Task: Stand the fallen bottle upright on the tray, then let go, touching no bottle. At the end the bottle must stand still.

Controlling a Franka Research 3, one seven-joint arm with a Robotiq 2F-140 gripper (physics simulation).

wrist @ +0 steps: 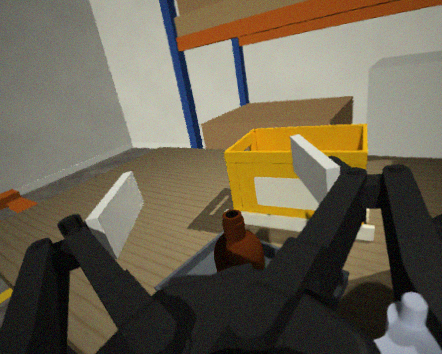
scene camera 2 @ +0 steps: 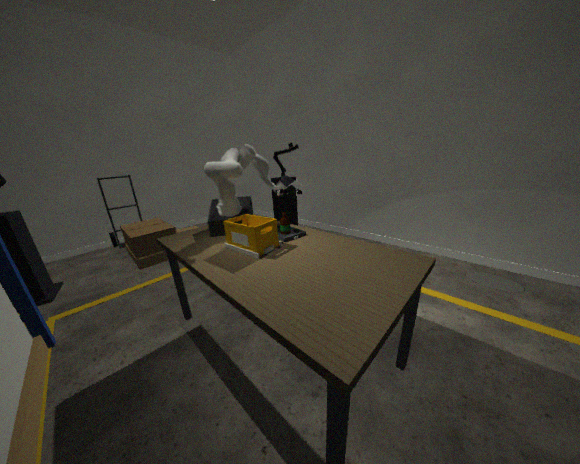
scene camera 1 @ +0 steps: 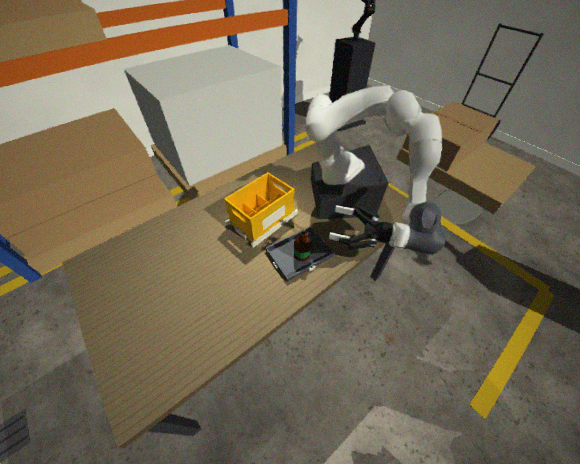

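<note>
A brown bottle [scene camera 1: 302, 245] [scene camera 2: 284, 224] [wrist: 239, 248] with a green band stands upright on the dark grey tray [scene camera 1: 283, 266] [scene camera 2: 298, 234] [wrist: 186, 268]. Its lower part is hidden behind the gripper's body in the wrist view. My gripper [scene camera 1: 342, 223] [wrist: 213, 171] is open and empty. It is apart from the bottle, to its right in scene camera 1 and higher than the tray. In scene camera 2 the gripper is small and dark, above and behind the tray.
A yellow crate [scene camera 1: 261, 215] [scene camera 2: 243, 239] [wrist: 270, 188] with inner dividers stands on a white base beside the tray. Both are on the wooden table [scene camera 1: 190, 310] [scene camera 2: 340, 280] [wrist: 150, 185]. The table's long edge runs close to the tray. The arm's black pedestal [scene camera 1: 327, 200] stands behind.
</note>
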